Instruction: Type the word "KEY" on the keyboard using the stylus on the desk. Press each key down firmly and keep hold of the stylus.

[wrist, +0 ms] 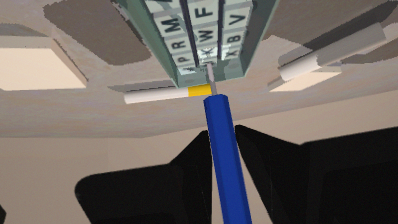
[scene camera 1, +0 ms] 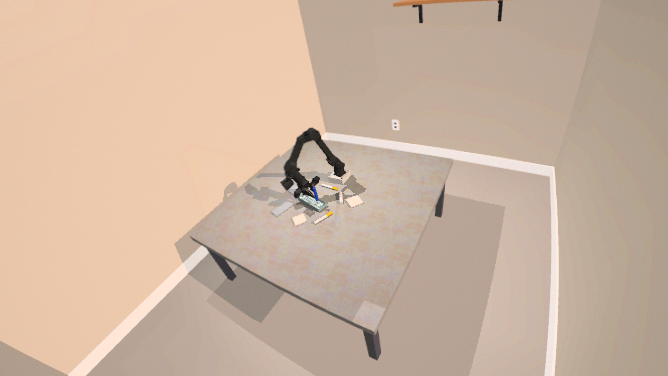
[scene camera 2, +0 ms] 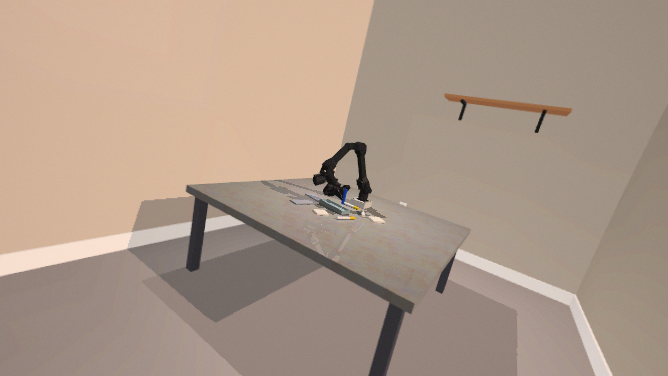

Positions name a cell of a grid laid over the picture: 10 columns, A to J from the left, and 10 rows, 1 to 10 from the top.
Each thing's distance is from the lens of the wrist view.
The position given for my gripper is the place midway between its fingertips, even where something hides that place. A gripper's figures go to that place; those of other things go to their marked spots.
my gripper (wrist: F6): 12 cm
yellow-capped pen (wrist: E5): 22 cm
